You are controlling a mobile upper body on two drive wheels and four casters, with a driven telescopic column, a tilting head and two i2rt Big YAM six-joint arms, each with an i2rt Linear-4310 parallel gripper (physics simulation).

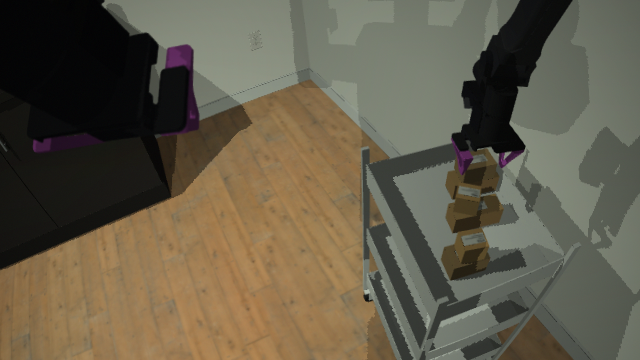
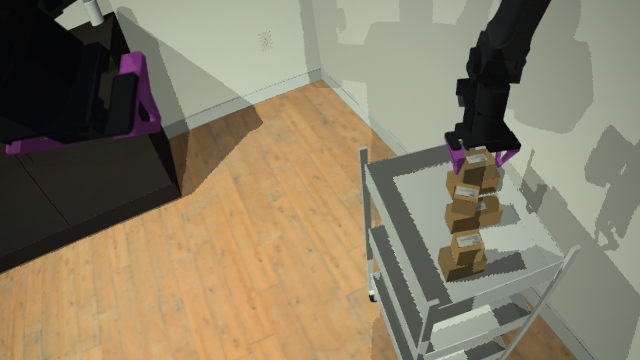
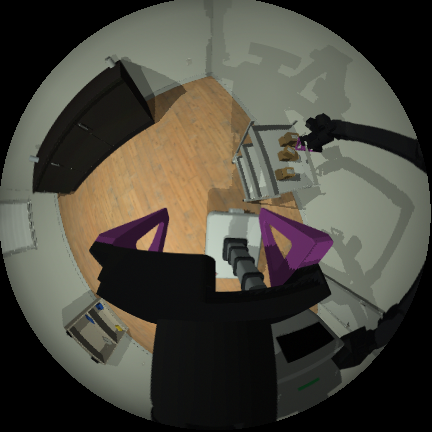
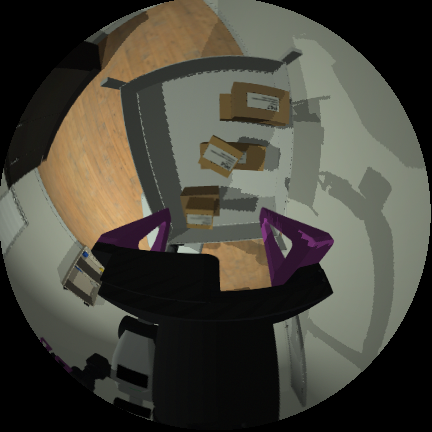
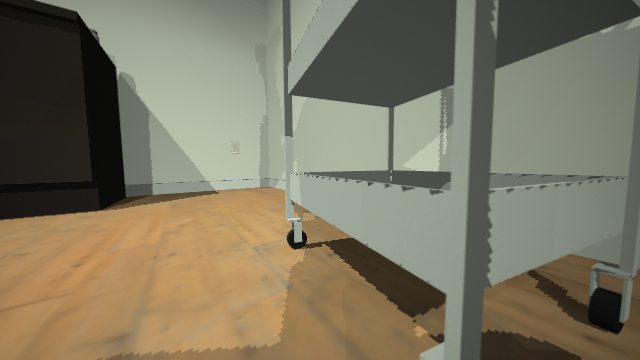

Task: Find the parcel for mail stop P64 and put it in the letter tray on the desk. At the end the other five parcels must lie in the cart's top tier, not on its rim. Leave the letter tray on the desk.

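Frame: origin at the left arm's base, x back, y right, z up, level; metres.
Seen in the pictures: left gripper, between the fingertips: (image 1: 148, 128) (image 2: 116, 131) (image 3: 213, 212); right gripper, between the fingertips: (image 1: 481, 169) (image 2: 476, 169) (image 3: 301, 149) (image 4: 214, 212).
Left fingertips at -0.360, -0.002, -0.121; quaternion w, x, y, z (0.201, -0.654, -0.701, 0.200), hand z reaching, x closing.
Offsets run from my left fingertips to a thing's middle, as dx, dy, dz. "*": to the spot under its first point.
The parcel labelled P64 {-0.363, +0.430, -0.513} (image 1: 468, 192) (image 2: 466, 192) (image 4: 220, 156) lies askew on another parcel, in the middle of the top tier of the grey cart (image 1: 530, 272) (image 4: 215, 65). A parcel labelled P47 {-0.472, +0.472, -0.513} (image 4: 260, 95) rests on another at the far end. A small labelled parcel {-0.231, +0.418, -0.515} (image 1: 472, 245) (image 4: 200, 212) sits on a lower one {-0.231, +0.414, -0.565} (image 1: 452, 262) at the near end. My right gripper (image 1: 482, 168) (image 2: 477, 169) (image 4: 214, 212) is open and empty above the parcels. My left gripper (image 1: 117, 134) (image 3: 213, 212) is open and empty, away from the cart. The letter tray does not show.
A dark cabinet (image 1: 100, 185) (image 3: 100, 115) (image 5: 45, 110) stands at the left, with a white cylinder {-1.352, -1.077, -0.268} (image 2: 93, 12) on top. The cart's corner post {* -0.075, +0.326, -1.041} (image 5: 470, 175) stands close to the base. A small bin with compartments (image 3: 95, 330) is at the lower left. Walls meet behind the cart.
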